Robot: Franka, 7 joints.
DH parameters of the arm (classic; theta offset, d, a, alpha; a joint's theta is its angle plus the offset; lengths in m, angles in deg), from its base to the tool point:
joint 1: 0 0.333 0 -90
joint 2: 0 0 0 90
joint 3: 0 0.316 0.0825 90
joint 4: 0 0 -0.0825 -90
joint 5: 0 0.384 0 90
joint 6: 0 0 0.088 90
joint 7: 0 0.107 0 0
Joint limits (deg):
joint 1: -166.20..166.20
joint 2: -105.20..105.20
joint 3: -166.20..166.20
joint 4: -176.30..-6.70
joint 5: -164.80..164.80
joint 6: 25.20..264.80
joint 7: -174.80..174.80
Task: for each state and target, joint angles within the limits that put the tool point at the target. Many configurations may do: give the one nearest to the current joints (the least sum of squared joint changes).
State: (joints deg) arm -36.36 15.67 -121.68 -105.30 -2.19 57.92 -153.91
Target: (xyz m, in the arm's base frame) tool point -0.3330 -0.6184 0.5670
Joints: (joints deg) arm -68.50 56.66 -84.95 -67.26 4.28 103.87 -153.91
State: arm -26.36 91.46 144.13 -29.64 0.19 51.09 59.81
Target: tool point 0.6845 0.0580 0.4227
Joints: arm -14.68 102.54 136.18 -30.74 -3.17 48.12 59.81
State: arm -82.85 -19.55 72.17 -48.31 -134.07 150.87 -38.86
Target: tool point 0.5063 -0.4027 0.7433
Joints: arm -87.39 16.53 57.30 -74.75 -135.35 151.51 -38.86
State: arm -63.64 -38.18 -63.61 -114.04 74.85 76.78 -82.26
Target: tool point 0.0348 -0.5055 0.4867
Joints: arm -48.01 -4.80 -49.72 -121.65 75.59 84.57 -82.26
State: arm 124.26 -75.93 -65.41 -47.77 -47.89 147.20 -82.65
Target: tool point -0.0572 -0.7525 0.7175
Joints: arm 81.34 -68.15 -60.48 -13.42 -48.18 162.70 -82.65
